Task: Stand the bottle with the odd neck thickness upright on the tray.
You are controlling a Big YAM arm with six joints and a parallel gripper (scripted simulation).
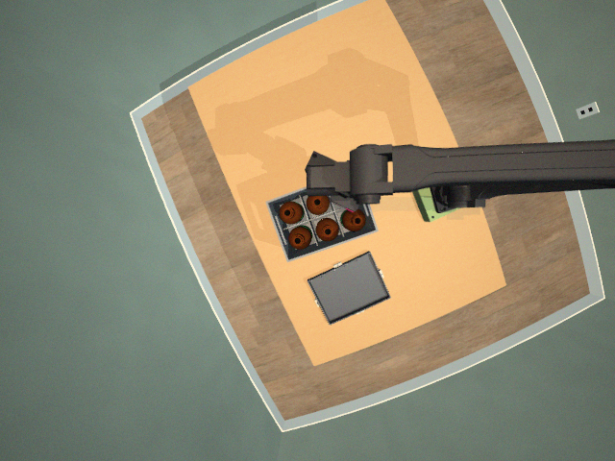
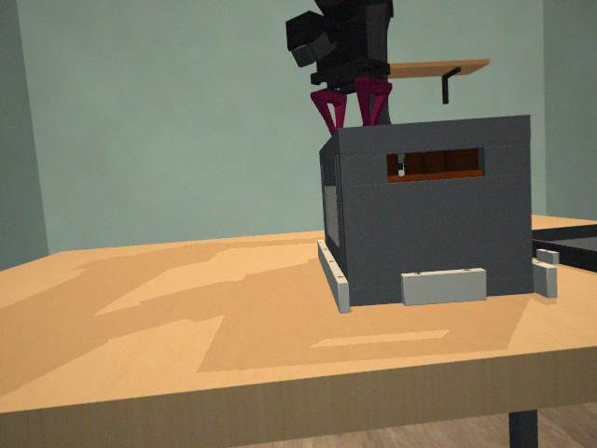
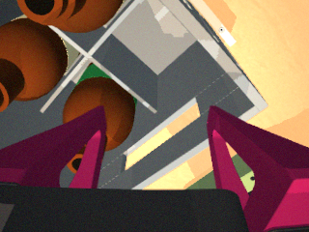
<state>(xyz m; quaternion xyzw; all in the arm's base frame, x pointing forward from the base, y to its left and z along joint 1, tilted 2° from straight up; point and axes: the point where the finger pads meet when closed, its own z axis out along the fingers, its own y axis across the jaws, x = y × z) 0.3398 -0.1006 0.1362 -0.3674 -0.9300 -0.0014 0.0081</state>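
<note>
The dark grey crate lies 110 mm below my hand, 90 mm ahead of it and 50 mm to the left of it. Round my hand: grey tray: 330 mm to the left, 180 mm below, 70 mm ahead.
</note>
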